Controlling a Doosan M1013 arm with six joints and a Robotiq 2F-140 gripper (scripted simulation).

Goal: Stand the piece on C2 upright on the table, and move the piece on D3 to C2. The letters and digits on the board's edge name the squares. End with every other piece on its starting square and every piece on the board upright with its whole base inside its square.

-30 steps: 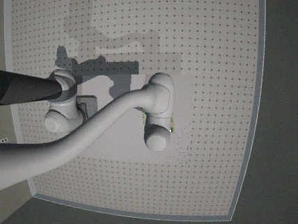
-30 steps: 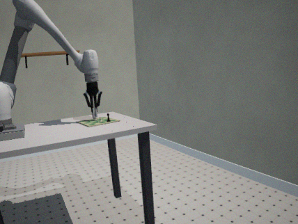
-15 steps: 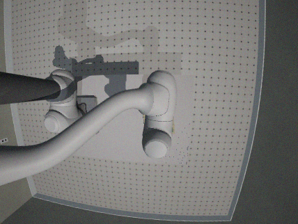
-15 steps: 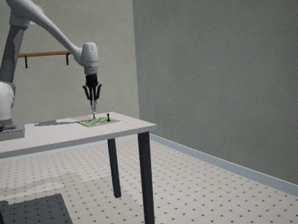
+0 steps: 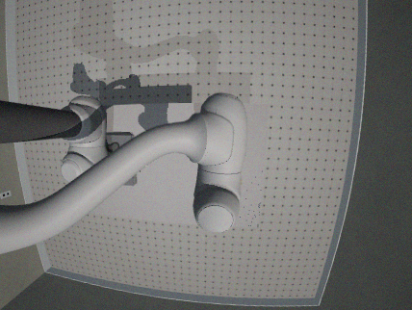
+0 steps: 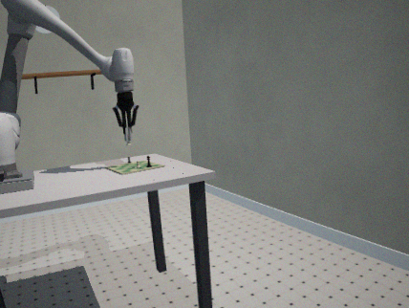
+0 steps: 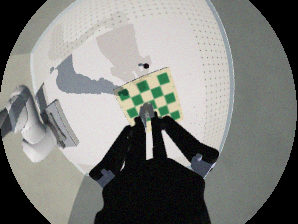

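Right now the chessboard is 4 cm to the right of my hand and 16 cm below it. From my hand the other things lie so: pale piece 3 cm below.
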